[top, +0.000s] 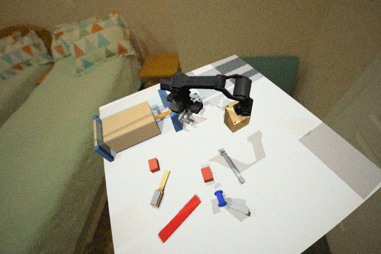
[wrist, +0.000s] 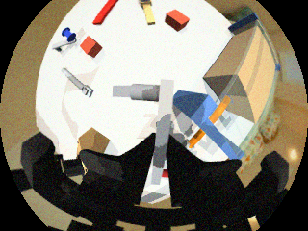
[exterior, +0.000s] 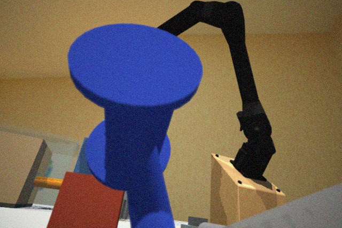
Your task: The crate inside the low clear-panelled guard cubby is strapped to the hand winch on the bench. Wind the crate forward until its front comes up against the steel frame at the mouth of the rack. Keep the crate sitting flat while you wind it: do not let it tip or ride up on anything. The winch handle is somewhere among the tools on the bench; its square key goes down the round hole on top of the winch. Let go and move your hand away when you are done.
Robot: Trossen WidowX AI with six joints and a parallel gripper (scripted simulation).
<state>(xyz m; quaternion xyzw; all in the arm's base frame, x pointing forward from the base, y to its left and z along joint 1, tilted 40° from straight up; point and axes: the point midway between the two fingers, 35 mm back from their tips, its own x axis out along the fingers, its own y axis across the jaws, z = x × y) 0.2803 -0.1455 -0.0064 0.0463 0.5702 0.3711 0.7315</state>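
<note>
Now: the grey crank arm 1 cm behind my gripper tip, 1 cm to the right of it and 1 cm above it. Round my gripper tip: winch drum 12 cm behind, 15 cm to the right, 15 cm below; then mouth frame 4 cm ahead, 16 cm to the right, 8 cm below; then red grip 2 cm behind, 6 cm to the right, 2 cm above.
</note>
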